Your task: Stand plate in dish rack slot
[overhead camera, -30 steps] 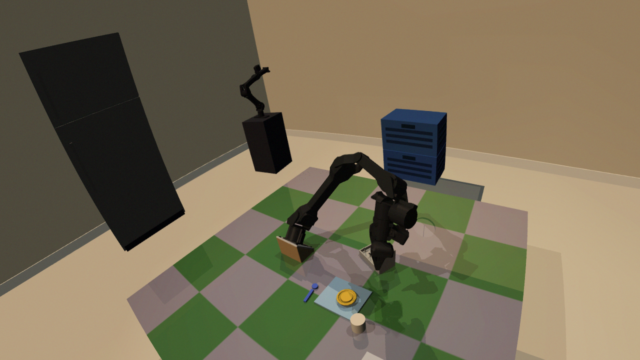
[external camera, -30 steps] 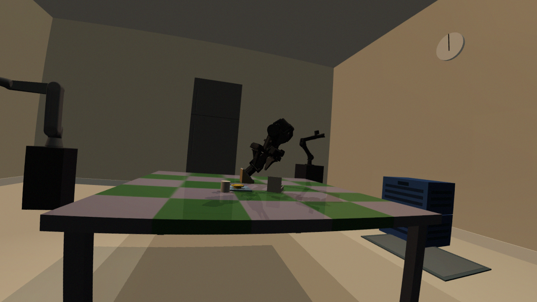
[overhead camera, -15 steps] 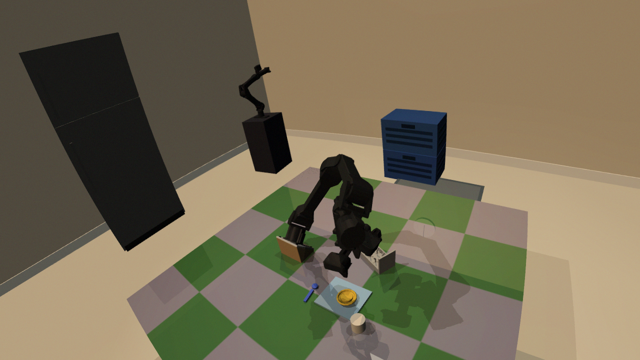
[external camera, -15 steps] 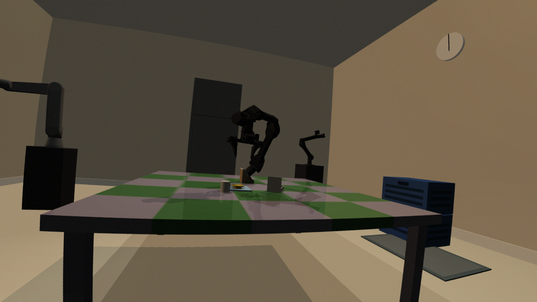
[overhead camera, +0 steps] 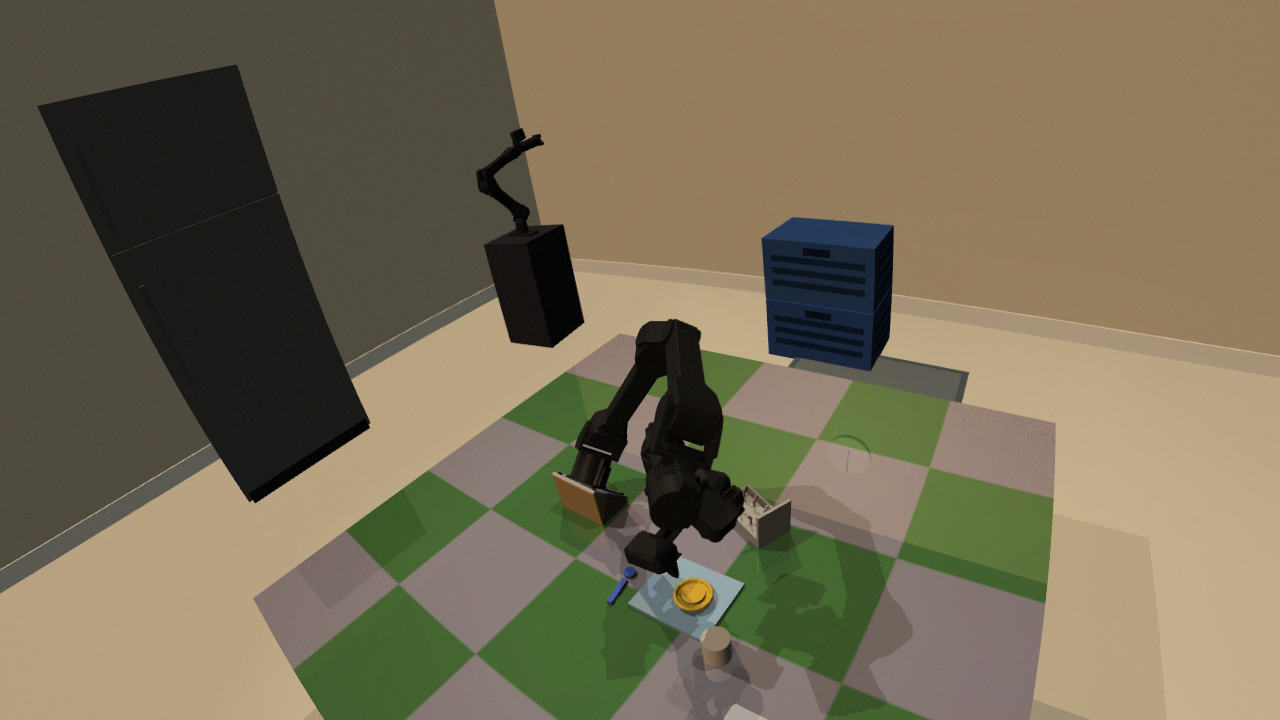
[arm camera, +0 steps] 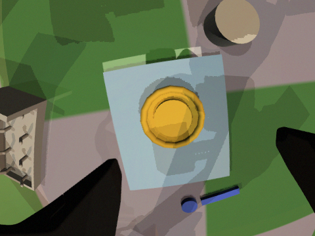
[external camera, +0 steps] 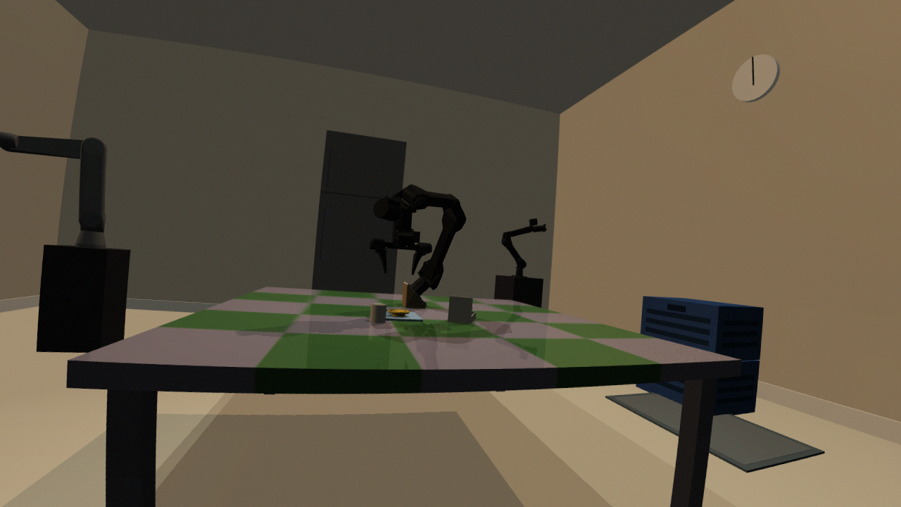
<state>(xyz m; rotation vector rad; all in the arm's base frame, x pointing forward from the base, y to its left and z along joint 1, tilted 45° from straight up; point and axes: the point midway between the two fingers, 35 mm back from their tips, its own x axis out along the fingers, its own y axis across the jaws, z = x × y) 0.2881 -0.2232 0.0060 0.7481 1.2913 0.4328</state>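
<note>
The yellow plate lies 10 mm behind my gripper tip, 10 mm to the left of it and 120 mm below it. Also, from my gripper tip: beige cup (60 mm ahead, 70 mm to the right, 110 mm below); then blue spoon (140 mm behind, 130 mm below); then light blue mat (30 mm behind, 20 mm to the left, 130 mm below).
</note>
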